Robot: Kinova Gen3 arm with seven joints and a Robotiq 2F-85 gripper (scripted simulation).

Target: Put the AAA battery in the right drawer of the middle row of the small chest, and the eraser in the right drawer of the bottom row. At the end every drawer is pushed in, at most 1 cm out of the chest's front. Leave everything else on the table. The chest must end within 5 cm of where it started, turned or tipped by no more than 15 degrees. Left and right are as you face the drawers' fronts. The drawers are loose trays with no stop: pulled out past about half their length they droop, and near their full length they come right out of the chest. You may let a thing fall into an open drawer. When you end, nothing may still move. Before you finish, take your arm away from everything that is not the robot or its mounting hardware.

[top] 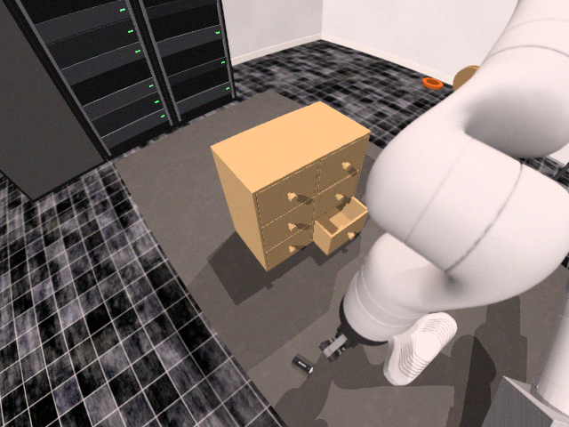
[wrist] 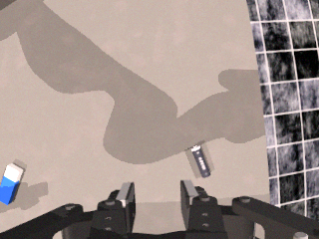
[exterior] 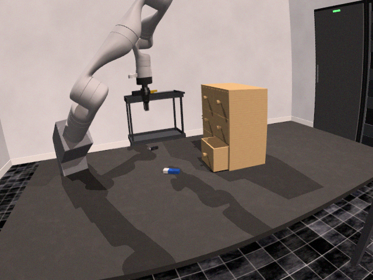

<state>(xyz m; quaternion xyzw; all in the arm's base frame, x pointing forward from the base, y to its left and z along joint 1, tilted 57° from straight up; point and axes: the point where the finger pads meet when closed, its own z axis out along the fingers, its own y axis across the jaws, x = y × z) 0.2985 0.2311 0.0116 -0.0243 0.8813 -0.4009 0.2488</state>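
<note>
My gripper is now 25 cm to the left of the white eraser and 23 cm above it. Round my hand: green AAA battery: 32 cm ahead, 28 cm to the right, 12 cm below; dark AAA battery: 4 cm ahead, 6 cm to the left, 23 cm below.
</note>
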